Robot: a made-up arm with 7 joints.
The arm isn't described. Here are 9 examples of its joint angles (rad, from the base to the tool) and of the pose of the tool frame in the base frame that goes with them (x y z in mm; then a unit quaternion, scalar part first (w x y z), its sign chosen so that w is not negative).
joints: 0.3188 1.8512 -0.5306 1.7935 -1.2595 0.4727 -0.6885
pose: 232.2 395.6 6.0 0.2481 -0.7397 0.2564 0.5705
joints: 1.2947 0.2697 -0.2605 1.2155 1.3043 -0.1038 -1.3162
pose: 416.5 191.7 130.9 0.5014 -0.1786 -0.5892 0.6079
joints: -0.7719 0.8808 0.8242 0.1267 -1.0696 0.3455 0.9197
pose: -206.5 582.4 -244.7 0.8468 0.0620 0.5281 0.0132
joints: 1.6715 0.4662 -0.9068 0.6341 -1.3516 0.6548 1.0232
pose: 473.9 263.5 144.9 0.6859 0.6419 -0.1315 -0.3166
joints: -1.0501 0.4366 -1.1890 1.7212 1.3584 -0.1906 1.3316
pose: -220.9 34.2 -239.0 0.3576 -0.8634 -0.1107 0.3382
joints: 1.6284 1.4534 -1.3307 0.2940 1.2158 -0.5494 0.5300
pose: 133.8 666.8 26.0 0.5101 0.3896 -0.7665 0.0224
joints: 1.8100 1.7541 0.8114 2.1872 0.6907 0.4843 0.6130
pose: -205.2 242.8 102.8 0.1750 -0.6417 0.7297 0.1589
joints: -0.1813 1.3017 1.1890 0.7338 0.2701 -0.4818 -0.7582
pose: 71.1 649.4 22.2 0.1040 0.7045 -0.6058 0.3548
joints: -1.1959 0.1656 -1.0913 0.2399 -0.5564 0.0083 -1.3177
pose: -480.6 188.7 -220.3 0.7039 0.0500 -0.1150 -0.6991
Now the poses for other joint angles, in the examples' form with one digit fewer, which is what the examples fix.
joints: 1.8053 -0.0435 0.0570 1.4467 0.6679 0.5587 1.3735
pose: 233 159 325 0.060 0.390 0.648 0.651
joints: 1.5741 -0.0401 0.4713 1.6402 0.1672 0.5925 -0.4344
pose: 255 267 236 0.263 -0.102 -0.876 0.391
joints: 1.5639 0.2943 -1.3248 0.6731 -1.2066 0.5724 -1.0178
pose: 502 142 37 0.269 -0.804 0.478 0.229
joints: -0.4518 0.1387 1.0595 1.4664 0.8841 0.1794 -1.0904
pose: 1 425 -292 0.439 0.458 -0.181 0.752
